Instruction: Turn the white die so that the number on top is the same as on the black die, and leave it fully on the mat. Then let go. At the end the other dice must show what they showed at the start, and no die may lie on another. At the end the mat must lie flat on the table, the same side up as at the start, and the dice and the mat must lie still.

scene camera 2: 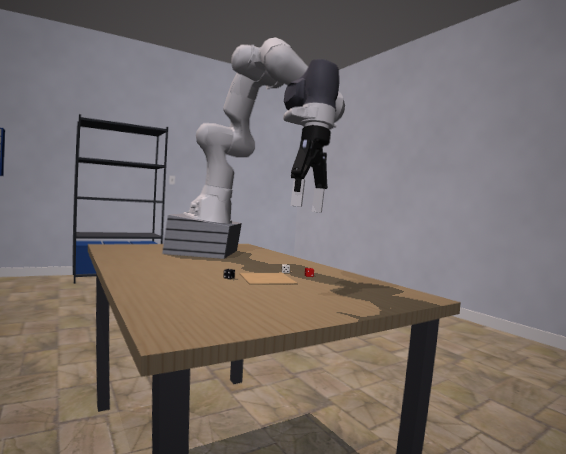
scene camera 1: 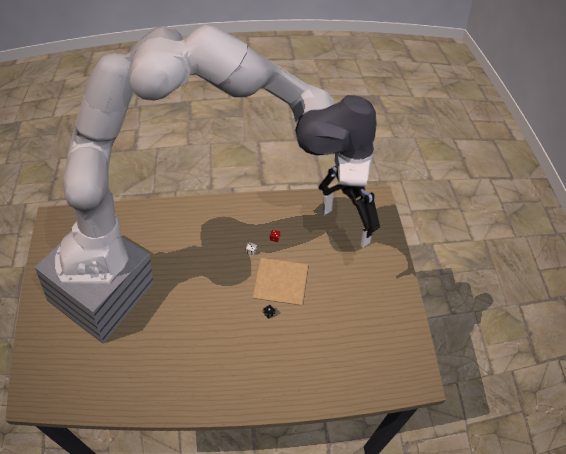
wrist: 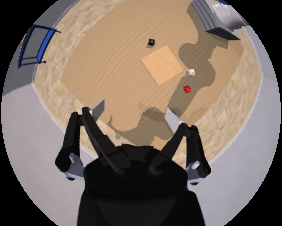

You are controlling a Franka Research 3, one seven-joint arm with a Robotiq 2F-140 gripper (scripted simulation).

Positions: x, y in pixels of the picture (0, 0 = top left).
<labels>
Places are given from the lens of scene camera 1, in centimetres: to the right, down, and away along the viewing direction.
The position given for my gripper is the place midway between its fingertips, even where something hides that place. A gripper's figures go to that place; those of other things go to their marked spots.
my gripper (scene camera 1: 345, 228): 16, 0, 143
tan mat (scene camera 1: 280, 281): -1, 16, 157
</labels>
